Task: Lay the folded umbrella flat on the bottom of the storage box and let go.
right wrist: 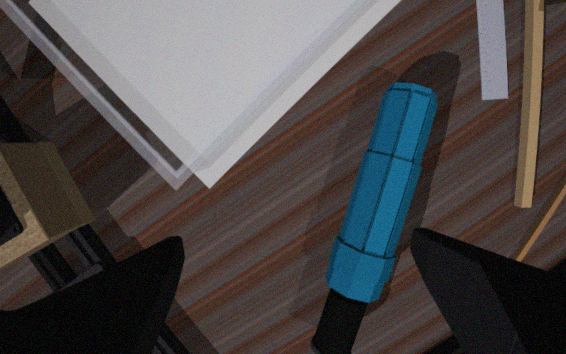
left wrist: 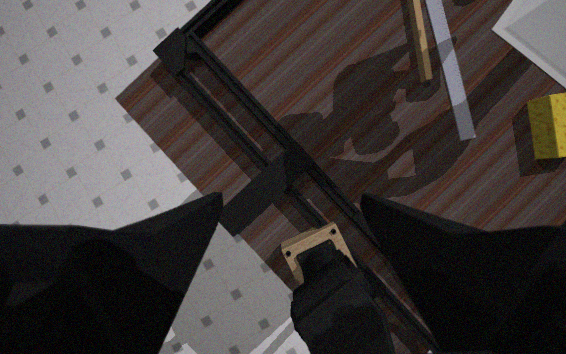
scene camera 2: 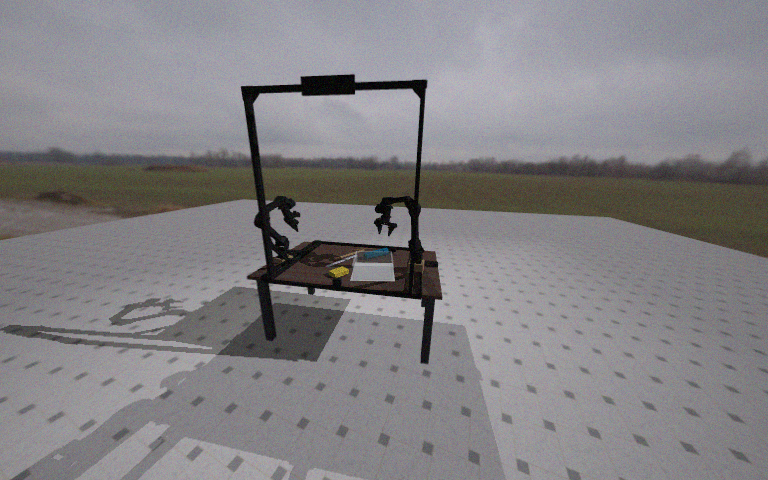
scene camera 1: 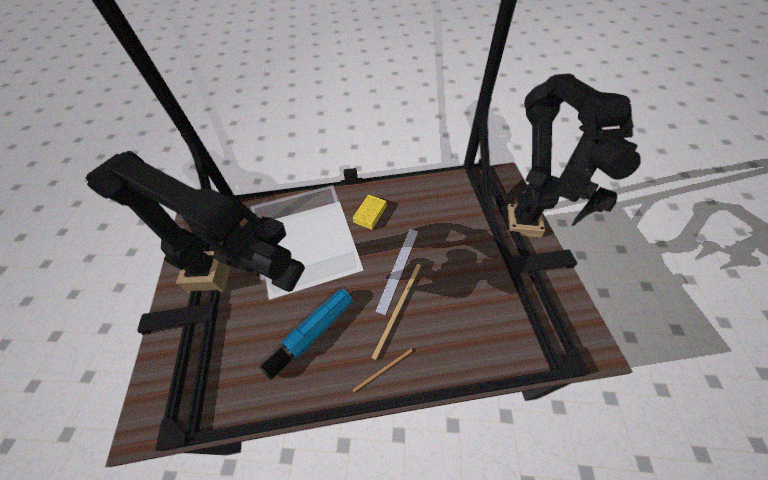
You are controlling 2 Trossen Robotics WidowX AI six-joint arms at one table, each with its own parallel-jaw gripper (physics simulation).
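Observation:
The folded umbrella (scene camera 1: 318, 321) (scene camera 2: 376, 253) (right wrist: 385, 190), blue with a black handle, lies on the table beside the storage box. The box (scene camera 1: 322, 243) (scene camera 2: 370, 272) (left wrist: 540, 35) (right wrist: 200, 75) is white, shallow and see-through at its walls; no umbrella lies in it. My right gripper (right wrist: 298, 244) (scene camera 2: 385, 230) is open and empty, high above the table. In the right wrist view the umbrella's lower part shows between the fingertips, nearer the right-hand one. In scene camera 1 its fingertips are hidden. My left gripper (left wrist: 292, 199) (scene camera 2: 295, 225) is open and empty, high near its own arm base.
A yellow block (scene camera 1: 369, 211) (scene camera 2: 338, 272) (left wrist: 547, 127) lies near the box. A pale flat strip (scene camera 1: 397, 271) (left wrist: 452, 75) (right wrist: 492, 50), a wooden stick (scene camera 1: 396, 311) (left wrist: 422, 45) (right wrist: 530, 110) and a thinner stick (scene camera 1: 384, 370) lie right of the umbrella in scene camera 1. Black frame posts stand at both sides.

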